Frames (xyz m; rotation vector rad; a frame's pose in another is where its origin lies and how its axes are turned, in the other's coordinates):
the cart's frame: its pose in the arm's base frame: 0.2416 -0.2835 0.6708 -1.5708 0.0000 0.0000
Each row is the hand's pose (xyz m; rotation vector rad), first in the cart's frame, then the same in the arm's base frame.
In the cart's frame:
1: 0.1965 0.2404 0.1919 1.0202 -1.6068 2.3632
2: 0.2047 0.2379 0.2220 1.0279 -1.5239 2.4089
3: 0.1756 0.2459 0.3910 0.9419 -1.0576 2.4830
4: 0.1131 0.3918 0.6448 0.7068 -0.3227 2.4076
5: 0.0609 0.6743 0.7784 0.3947 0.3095 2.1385
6: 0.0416 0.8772 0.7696 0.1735 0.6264 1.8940
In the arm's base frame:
1: 0.4381 -0.0916 0.4304 0.5362 0.4731 2.4829
2: 0.4463 -0.0615 0.4329 0.5368 0.5532 2.4583
3: 0.4172 0.1075 0.4249 0.3423 0.9128 2.2674
4: 0.3547 0.3613 0.2790 -0.0620 1.4049 1.8398
5: 0.3025 0.4949 -0.0035 -0.5195 1.7468 1.3051
6: 0.2832 0.4861 -0.2064 -0.8216 1.8676 0.9393

